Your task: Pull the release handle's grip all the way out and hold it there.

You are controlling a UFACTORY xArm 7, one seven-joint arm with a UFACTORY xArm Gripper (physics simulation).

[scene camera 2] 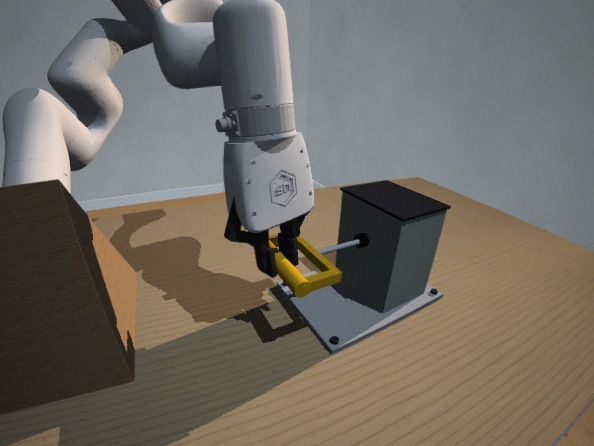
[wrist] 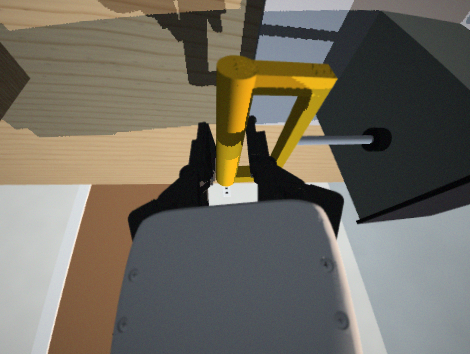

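Note:
The release handle is a yellow rectangular frame with a thick round grip bar (scene camera 2: 291, 274) (wrist: 233, 105) on its outer side. A grey rod (scene camera 2: 341, 246) (wrist: 336, 140) joins the frame to a dark grey box (scene camera 2: 372, 255) (wrist: 400, 100), and a stretch of the rod shows between frame and box. My gripper (scene camera 2: 278, 260) (wrist: 229, 132) points down and is shut on the grip bar, one black finger on the outer side and the other inside the frame. The handle hangs above the edge of the base plate. The far end of the bar is partly hidden by the fingers in the scene view.
The box stands on a light grey base plate (scene camera 2: 345, 320) with black bolts at its corners, on the wooden table (scene camera 2: 450, 370). A large brown wooden block (scene camera 2: 55, 300) stands at the left in the scene view. Its corner (wrist: 10, 80) shows at the left edge of the wrist view.

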